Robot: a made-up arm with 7 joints.
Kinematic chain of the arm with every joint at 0, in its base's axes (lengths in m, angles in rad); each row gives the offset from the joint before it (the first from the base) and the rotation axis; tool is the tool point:
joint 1: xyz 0 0 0.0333 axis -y
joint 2: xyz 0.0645 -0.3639 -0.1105 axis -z
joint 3: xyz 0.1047 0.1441 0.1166 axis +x
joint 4: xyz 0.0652 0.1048 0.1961 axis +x
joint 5: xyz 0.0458 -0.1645 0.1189 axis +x
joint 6: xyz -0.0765 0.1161 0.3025 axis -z
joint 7: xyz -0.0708 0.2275 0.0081 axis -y
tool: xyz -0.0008 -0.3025 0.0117
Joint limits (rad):
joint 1: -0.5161..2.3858
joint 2: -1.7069..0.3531
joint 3: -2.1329..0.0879
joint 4: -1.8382..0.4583
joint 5: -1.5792..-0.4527
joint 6: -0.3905..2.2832
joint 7: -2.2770..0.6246
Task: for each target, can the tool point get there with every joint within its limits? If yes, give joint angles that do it. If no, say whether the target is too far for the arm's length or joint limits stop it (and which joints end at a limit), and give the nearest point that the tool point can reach.
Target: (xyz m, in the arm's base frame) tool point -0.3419 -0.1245 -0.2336
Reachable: yes | joints 0.3668 -1.1760 -0.6237 -1.2729 -0.7747 0.9849 0.0811
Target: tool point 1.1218 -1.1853 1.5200
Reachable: no: too far | nearest point 0.3559 -0.3588 0.5050 | short by 1.517 m
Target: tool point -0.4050 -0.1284 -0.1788
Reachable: yes | joints 0.8041 -1.2354 -0.4756 -0.0240 -1.0849 1.4645 -1.6326
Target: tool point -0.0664 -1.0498 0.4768
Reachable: no: joint limits stop it (at a limit: joint 1, joint 2, joint 3, joint 4, joint 5, joint 6) | nearest point 0.0671 -0.4972 0.3341 | short by 0.586 m
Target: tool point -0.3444 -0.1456 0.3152
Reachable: yes | joints -0.0243 -1.1638 -0.1235 -0.0865 -1.2452 0.6757 0.0568
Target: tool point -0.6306 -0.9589 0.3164
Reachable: no: joint limits stop it (at a limit: joint 2, joint 5, joint 7) | nearest point -0.6066 -0.4326 0.3056 | short by 0.527 m
